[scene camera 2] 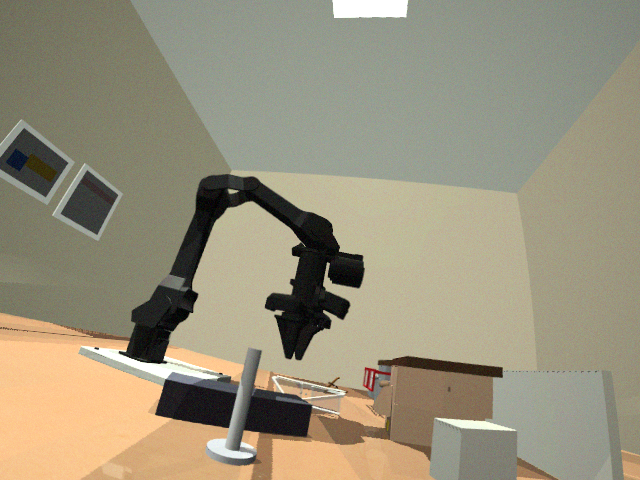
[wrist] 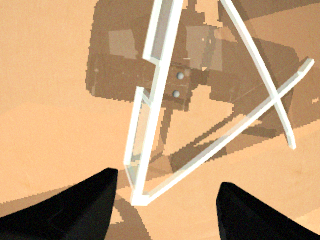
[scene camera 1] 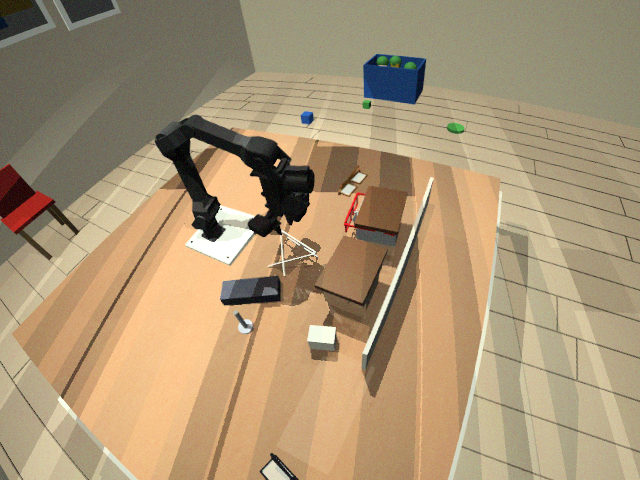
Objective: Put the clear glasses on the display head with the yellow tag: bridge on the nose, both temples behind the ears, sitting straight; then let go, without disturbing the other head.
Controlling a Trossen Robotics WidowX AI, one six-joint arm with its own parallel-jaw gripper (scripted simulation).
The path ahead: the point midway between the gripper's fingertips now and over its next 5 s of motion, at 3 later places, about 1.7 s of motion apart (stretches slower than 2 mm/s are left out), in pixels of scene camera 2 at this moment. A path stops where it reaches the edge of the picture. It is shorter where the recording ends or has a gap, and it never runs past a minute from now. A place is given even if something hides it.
My gripper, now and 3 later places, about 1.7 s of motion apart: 293, 359; 294, 384; 304, 343; 281, 321
